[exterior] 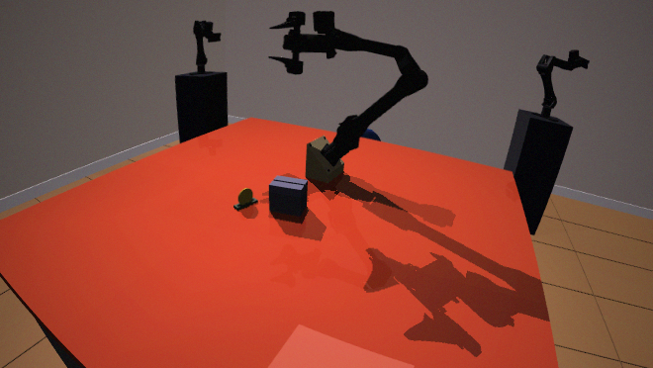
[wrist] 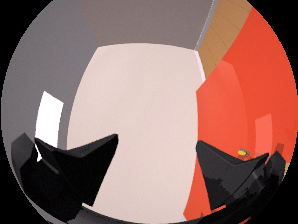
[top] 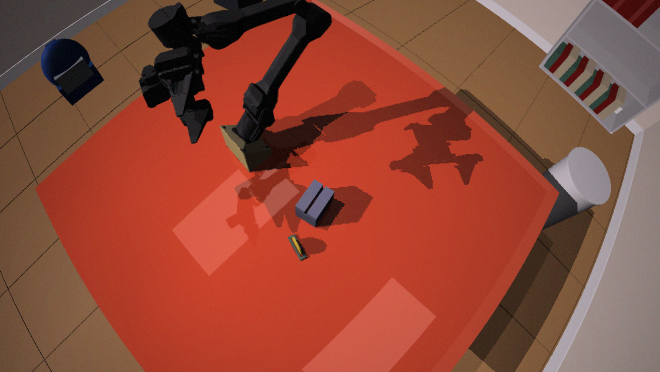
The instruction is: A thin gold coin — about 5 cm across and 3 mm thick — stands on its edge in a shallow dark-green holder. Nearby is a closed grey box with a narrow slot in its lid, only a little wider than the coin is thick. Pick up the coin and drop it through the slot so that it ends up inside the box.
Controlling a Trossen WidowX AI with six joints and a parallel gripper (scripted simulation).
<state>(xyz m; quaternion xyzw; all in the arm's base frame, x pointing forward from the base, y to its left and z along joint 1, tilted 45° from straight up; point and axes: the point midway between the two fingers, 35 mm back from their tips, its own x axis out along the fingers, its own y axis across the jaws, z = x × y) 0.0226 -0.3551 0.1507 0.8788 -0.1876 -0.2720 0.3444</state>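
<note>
My gripper tip is 20 cm short of the gold coin, 4 cm to the right of it and 39 cm above it.
</note>
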